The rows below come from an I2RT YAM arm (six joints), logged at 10 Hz.
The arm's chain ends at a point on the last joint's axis. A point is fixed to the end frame.
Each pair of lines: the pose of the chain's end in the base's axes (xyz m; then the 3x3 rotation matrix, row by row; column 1 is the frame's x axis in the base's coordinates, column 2 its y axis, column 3 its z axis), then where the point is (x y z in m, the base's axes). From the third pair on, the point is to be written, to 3 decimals.
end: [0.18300, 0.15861, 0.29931], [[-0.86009, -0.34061, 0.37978], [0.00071, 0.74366, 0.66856], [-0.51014, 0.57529, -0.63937]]
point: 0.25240 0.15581 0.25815
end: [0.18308, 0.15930, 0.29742], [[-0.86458, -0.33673, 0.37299], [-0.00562, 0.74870, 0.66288], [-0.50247, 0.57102, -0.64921]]
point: 0.25212 0.15621 0.25568
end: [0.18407, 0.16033, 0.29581], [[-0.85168, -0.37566, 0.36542], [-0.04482, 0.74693, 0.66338], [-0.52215, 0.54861, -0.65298]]
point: 0.254 0.159 0.256
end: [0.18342, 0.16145, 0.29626], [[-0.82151, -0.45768, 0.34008], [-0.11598, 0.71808, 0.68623], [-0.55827, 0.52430, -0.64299]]
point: 0.255 0.165 0.259
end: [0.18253, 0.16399, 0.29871], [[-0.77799, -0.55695, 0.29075], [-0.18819, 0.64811, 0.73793], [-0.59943, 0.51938, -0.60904]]
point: 0.255 0.177 0.265
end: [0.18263, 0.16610, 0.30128], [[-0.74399, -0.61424, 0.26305], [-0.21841, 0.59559, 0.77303], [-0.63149, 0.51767, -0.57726]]
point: 0.255 0.184 0.271
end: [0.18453, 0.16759, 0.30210], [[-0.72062, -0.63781, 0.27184], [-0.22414, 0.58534, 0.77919], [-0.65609, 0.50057, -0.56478]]
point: 0.258 0.187 0.274
